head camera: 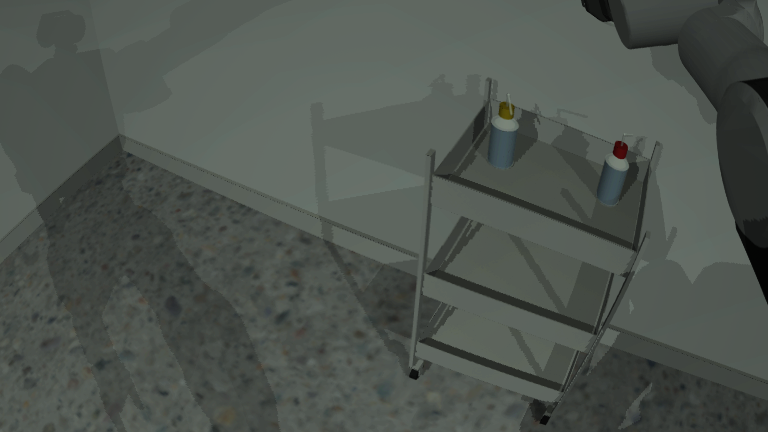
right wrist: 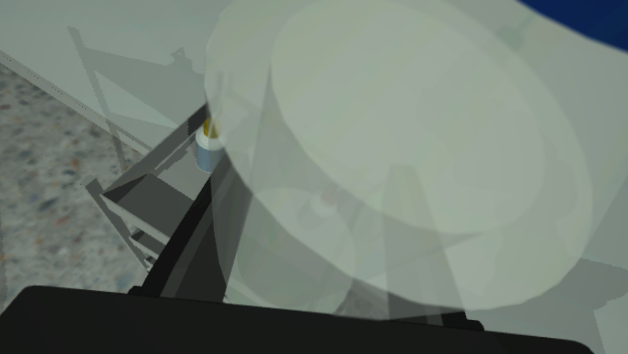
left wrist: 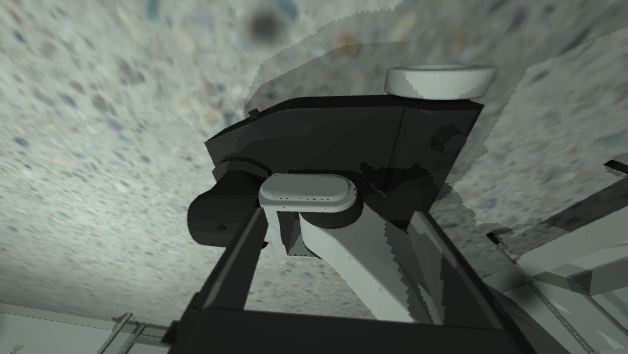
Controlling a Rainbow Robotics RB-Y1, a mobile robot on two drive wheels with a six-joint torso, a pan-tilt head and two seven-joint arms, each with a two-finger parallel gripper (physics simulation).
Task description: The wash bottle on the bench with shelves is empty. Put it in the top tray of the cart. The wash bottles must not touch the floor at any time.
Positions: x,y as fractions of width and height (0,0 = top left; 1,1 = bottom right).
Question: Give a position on a three-tier cart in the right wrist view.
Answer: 0.25,0.55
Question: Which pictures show my left gripper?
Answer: The left wrist view only.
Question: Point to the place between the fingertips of my right gripper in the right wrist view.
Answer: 0.51,0.50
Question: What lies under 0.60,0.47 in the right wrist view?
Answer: A wash bottle.
